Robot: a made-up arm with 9 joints. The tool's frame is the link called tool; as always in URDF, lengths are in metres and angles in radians. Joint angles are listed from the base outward.
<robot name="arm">
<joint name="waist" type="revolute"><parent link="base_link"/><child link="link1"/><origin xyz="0.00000 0.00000 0.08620" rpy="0.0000 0.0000 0.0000"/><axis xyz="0 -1 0"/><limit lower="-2.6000" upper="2.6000"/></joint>
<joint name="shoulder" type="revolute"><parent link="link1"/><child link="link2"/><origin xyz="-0.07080 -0.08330 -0.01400" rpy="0.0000 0.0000 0.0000"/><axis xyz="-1 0 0"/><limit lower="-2.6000" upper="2.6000"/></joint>
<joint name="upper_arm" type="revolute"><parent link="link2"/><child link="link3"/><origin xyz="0.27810 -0.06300 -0.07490" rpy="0.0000 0.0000 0.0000"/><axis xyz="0 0 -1"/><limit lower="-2.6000" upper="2.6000"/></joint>
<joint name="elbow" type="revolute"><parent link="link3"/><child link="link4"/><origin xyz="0.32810 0.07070 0.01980" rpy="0.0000 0.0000 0.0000"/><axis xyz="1 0 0"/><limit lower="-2.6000" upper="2.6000"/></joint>
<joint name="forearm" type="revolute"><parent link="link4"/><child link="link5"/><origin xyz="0.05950 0.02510 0.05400" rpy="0.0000 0.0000 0.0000"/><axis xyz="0 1 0"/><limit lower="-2.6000" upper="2.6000"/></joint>
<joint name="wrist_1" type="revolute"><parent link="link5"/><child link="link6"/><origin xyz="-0.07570 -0.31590 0.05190" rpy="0.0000 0.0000 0.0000"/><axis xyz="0 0 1"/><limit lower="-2.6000" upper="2.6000"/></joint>
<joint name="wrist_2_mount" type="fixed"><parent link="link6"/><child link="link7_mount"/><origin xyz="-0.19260 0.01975 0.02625" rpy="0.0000 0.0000 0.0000"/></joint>
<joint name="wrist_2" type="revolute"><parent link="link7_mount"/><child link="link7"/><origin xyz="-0.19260 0.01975 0.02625" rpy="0.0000 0.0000 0.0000"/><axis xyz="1 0 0"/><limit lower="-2.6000" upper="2.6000"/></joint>
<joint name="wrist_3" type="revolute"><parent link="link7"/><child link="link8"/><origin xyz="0.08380 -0.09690 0.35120" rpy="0.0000 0.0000 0.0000"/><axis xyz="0 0 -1"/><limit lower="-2.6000" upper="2.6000"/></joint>
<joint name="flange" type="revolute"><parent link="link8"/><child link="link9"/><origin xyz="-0.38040 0.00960 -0.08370" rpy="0.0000 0.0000 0.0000"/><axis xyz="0 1 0"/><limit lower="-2.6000" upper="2.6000"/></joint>
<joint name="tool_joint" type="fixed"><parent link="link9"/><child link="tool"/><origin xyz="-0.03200 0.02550 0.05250" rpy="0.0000 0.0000 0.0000"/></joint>
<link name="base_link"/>
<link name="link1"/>
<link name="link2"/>
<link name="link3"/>
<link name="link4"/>
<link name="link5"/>
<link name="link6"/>
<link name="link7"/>
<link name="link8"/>
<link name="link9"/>
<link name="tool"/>
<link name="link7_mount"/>
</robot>
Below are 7 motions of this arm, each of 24 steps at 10 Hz.
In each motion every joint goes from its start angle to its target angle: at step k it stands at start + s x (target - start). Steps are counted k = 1, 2, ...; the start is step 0. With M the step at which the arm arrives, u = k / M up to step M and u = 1 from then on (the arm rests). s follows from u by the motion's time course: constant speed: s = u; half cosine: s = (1 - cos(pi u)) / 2; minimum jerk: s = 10 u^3 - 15 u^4 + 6 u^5.
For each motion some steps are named. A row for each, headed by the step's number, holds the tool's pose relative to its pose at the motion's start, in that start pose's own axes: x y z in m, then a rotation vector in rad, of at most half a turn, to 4 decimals.
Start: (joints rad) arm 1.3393 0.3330 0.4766 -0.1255 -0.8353 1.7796 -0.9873 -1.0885 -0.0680
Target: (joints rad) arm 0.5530 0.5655 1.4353 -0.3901 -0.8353 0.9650 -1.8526 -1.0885 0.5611
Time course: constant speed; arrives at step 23
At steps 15, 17, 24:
15: 0.2375 -0.4974 0.3444 0.2292 0.8544 0.6226
17: 0.2990 -0.5532 0.3685 0.1838 0.9774 0.7436
24: 0.5083 -0.6436 0.4230 -0.0815 1.3405 1.1028

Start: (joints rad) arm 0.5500 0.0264 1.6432 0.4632 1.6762 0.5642 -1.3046 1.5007 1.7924
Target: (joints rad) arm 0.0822 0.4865 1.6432 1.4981 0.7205 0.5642 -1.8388 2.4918 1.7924
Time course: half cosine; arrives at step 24
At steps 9, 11, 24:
9: 0.2057 0.1149 -0.0915 0.4806 -0.4432 0.3986
11: 0.2648 0.1747 -0.0873 0.6585 -0.5933 0.5968
24: 0.3205 0.3875 0.0100 1.2561 -0.9052 1.7010

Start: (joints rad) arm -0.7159 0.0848 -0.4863 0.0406 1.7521 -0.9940 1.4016 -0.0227 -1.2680
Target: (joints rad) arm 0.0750 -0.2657 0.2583 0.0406 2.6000 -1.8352 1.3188 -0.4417 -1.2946
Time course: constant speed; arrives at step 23
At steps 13, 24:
13: 0.0589 -0.1064 0.0107 -0.0791 -0.2195 -0.0877
24: 0.0641 -0.3145 -0.0193 0.0222 -0.2605 0.0502

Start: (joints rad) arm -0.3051 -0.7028 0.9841 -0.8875 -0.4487 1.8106 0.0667 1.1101 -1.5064
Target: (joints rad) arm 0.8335 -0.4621 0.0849 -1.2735 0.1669 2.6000 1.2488 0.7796 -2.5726
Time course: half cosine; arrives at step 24
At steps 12, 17, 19, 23, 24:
12: 0.5067 -0.0936 -0.0229 0.5578 -0.3319 0.1554
17: 0.7416 0.1440 0.1771 0.6139 -0.3761 0.2872
19: 0.7687 0.2399 0.2501 0.5801 -0.3861 0.3170
23: 0.7733 0.3460 0.3252 0.5191 -0.4027 0.3411
24: 0.7729 0.3506 0.3283 0.5159 -0.4036 0.3419

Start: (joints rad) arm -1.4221 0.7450 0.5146 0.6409 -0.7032 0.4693 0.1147 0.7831 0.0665
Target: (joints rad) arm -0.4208 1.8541 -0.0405 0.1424 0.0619 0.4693 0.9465 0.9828 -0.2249
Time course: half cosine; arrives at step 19
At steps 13, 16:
13: 0.1015 0.5341 0.6187 -0.5212 -0.1400 0.0261
16: 0.0311 0.7563 0.6149 -0.6648 -0.2220 -0.1959

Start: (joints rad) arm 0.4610 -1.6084 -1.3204 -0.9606 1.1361 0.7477 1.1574 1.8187 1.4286
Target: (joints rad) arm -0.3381 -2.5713 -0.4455 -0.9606 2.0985 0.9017 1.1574 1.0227 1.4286
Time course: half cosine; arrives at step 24
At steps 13, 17, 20, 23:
13: 0.1022 -0.0526 1.0607 -0.4605 1.3935 0.0166
17: 0.5381 0.0178 1.3928 -0.7391 1.9627 0.1267
20: 0.8253 0.0934 1.4726 -0.9073 2.2539 0.2040
23: 0.9679 0.1405 1.4828 -0.9943 2.3907 0.2441

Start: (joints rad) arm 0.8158 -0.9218 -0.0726 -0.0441 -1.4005 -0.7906 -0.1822 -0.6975 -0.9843
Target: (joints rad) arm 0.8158 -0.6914 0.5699 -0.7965 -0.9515 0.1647 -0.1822 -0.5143 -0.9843
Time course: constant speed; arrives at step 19
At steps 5, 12, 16, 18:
5: 0.1212 -0.2594 0.0037 0.1838 0.0781 0.4515
12: 0.5154 -0.4342 -0.0573 0.4171 0.3106 1.0437
16: 0.7793 -0.3828 -0.1365 0.5318 0.5151 1.3438
18: 0.8998 -0.3156 -0.1905 0.5821 0.6384 1.4784

